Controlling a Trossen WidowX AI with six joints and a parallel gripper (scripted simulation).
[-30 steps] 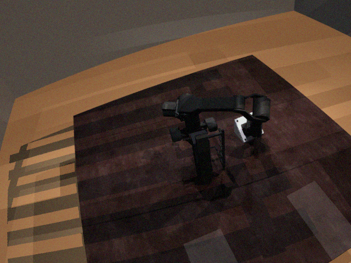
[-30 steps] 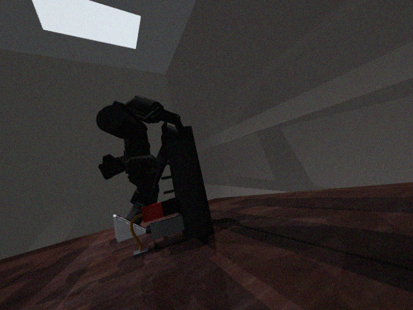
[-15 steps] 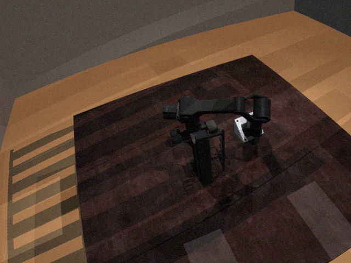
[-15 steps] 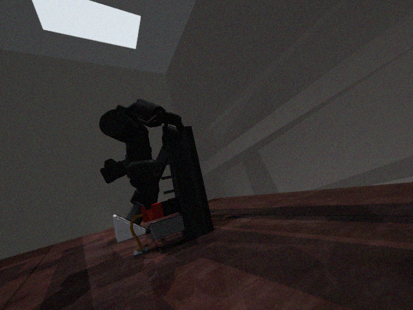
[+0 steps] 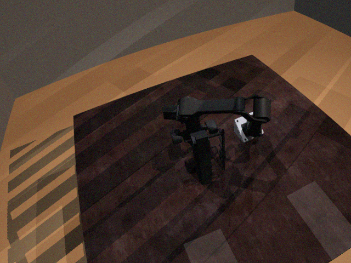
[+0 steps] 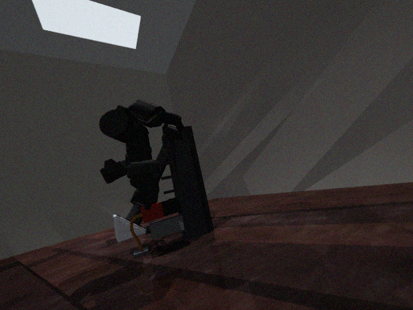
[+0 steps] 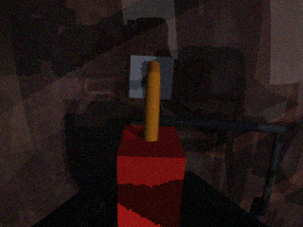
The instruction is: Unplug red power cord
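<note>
Now: gripper tip 30 mm to the right of the red plug. Also, from my gripper tip: black stand: 140 mm to the left, 50 mm above, 20 mm ahead.
</note>
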